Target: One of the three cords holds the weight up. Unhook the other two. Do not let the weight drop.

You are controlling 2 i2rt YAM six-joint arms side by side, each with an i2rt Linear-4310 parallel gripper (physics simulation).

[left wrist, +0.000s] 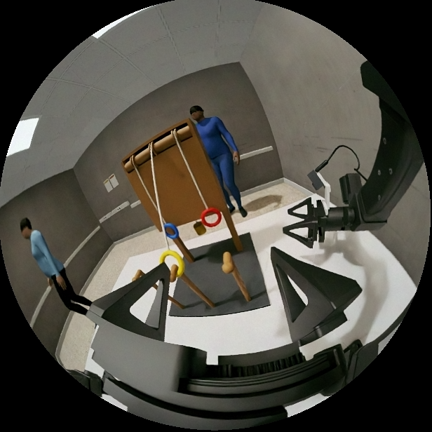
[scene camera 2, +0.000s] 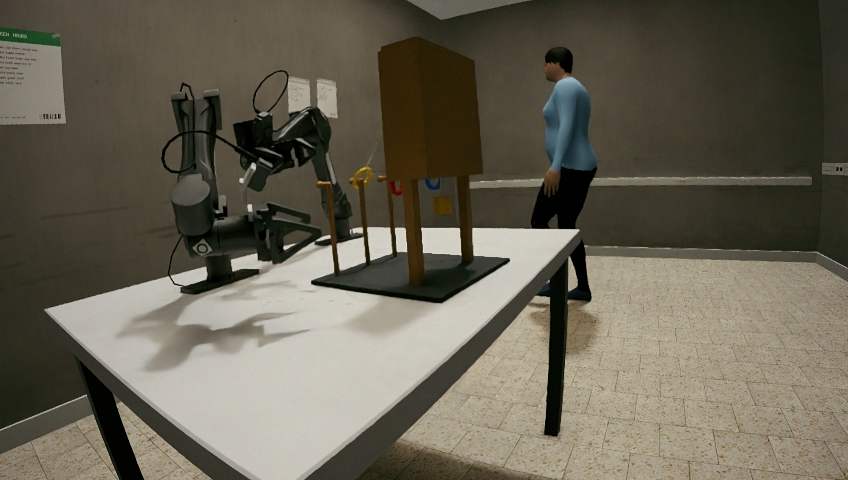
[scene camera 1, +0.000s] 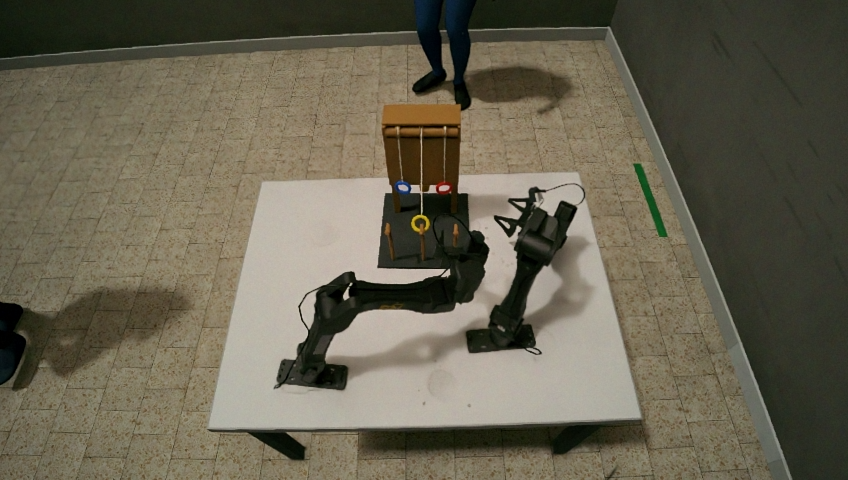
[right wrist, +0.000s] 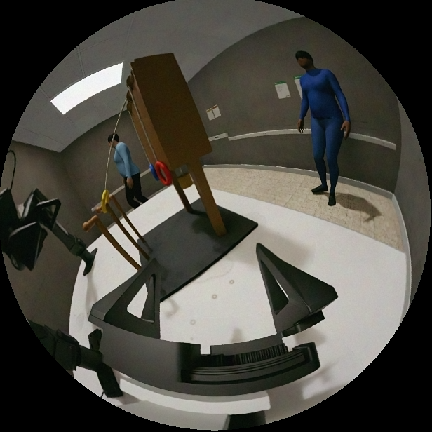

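Where they show: left gripper, fingertip midpoint: (scene camera 2: 300, 155) (scene camera 1: 460, 232); right gripper, fingertip midpoint: (scene camera 2: 315, 225) (scene camera 1: 501, 208); left arm's base, origin of the base link: (scene camera 2: 342, 240) (scene camera 1: 312, 374); right arm's base, origin of the base link: (scene camera 2: 221, 282) (scene camera 1: 500, 339).
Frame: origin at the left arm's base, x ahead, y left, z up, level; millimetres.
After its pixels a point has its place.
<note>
The yellow ring (scene camera 1: 412, 223) {x 411, y -250, z 210 mm} (scene camera 2: 370, 173) {x 426, y -260, z 215 mm} (left wrist: 182, 262) (right wrist: 105, 201) is on the middle peg, its cord running up to the roller. The red ring (scene camera 1: 437, 189) {x 555, y -310, z 198 mm} (scene camera 2: 396, 192) {x 573, y -344, z 175 mm} (left wrist: 203, 218) and the blue ring (scene camera 1: 396, 187) {x 552, y -182, z 198 mm} (scene camera 2: 432, 187) {x 560, y -214, z 175 mm} (left wrist: 176, 230) hang on their cords before the wooden housing, off the pegs. The gold weight (scene camera 2: 442, 205) {x 626, y -275, z 143 mm} (left wrist: 199, 228) (right wrist: 185, 180) hangs below the housing, above the base. My left gripper (left wrist: 216, 262) is open and empty, facing the pegs from the robot's side. My right gripper (scene camera 1: 502, 209) {x 545, y -513, z 139 mm} (scene camera 2: 315, 224) {x 545, y -513, z 139 mm} (right wrist: 203, 256) is open and empty, right of the base in scene camera 1.
The tall wooden housing (scene camera 1: 421, 115) {x 610, y -262, z 444 mm} (scene camera 2: 428, 118) {x 663, y -351, z 299 mm} stands on posts on a dark base (scene camera 1: 389, 209) {x 606, y -135, z 10 mm} (scene camera 2: 380, 281) {x 539, y -371, z 10 mm}. The outer pegs (scene camera 1: 390, 243) {x 399, y -178, z 111 mm} (scene camera 1: 455, 234) {x 387, y -378, z 203 mm} stand bare on either side of the middle peg. My left forearm (scene camera 1: 404, 296) {x 94, y -279, z 366 mm} reaches across before the base. Two people stand beyond the table.
</note>
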